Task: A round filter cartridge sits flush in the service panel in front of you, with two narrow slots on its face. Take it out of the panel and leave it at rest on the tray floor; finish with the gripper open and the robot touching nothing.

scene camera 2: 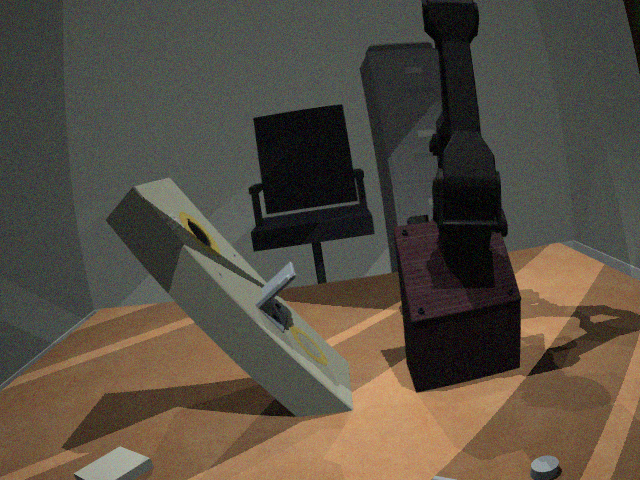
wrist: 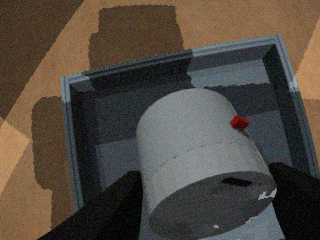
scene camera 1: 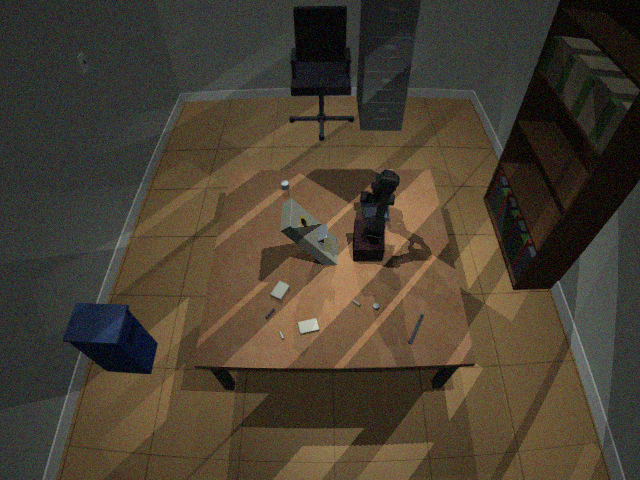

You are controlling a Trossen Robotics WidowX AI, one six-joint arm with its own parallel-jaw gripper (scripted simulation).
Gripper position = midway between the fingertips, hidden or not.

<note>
In view: the gripper [wrist: 205, 178], a filter cartridge [wrist: 199, 166] and a service panel [scene camera 2: 189, 258].
The service panel also shows in scene camera 1 [scene camera 1: 297, 224].
</note>
